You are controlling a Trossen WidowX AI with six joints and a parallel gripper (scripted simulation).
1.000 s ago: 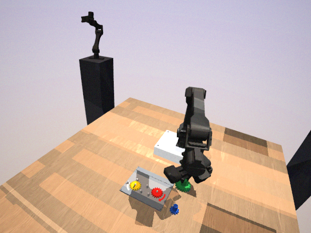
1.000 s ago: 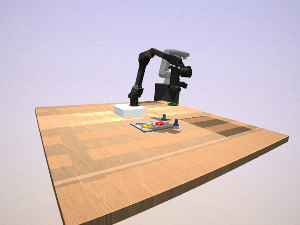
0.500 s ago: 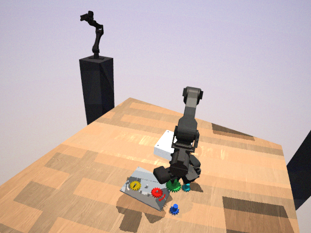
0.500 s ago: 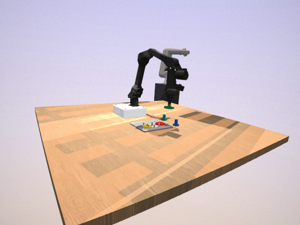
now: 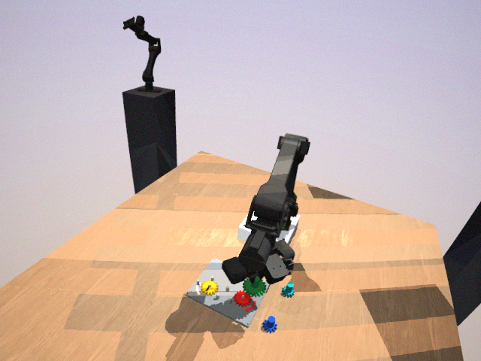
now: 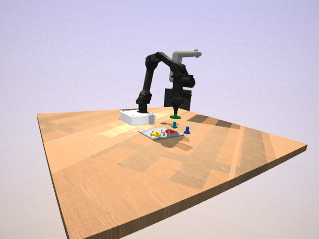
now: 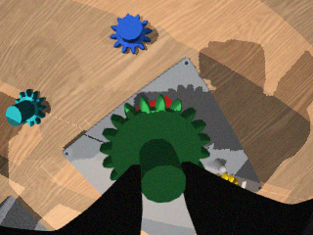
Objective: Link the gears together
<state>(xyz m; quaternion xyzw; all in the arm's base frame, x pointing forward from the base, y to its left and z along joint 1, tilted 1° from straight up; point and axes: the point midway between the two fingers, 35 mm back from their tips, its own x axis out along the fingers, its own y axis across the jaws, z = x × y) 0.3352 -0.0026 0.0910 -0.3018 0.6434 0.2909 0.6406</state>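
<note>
Right now my gripper tip is 100 mm above the red gear, 30 mm to the left of it and 10 mm past it. From my gripper tip the other things lie so: green gear 10 mm below; red arrow 110 mm below, 10 mm ahead; blue gear 100 mm below, 70 mm to the left, 40 mm ahead.
</note>
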